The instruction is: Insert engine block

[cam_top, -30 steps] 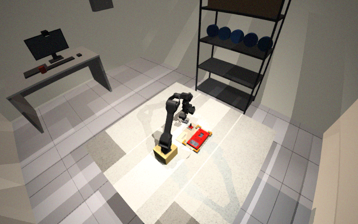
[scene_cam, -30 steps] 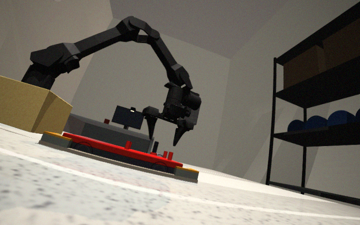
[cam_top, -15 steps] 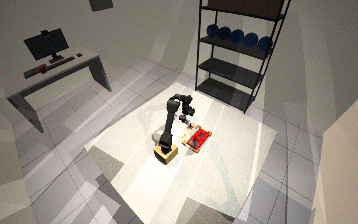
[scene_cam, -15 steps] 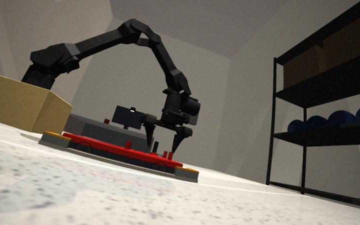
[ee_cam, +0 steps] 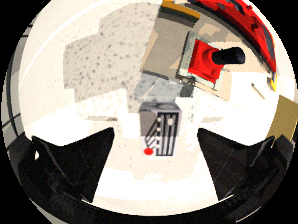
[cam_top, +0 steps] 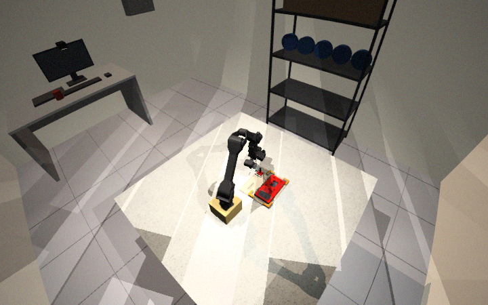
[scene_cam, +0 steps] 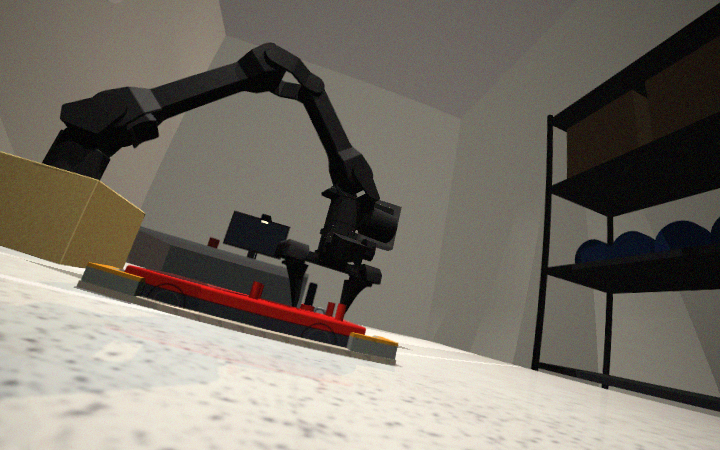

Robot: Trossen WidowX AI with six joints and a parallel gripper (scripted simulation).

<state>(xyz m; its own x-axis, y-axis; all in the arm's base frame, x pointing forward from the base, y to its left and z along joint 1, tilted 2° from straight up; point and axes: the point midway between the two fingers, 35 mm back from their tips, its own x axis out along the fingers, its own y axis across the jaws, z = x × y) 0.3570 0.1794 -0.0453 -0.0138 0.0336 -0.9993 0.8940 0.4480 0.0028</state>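
Right now the engine block is 1 cm below my gripper tip and 1 cm behind it.
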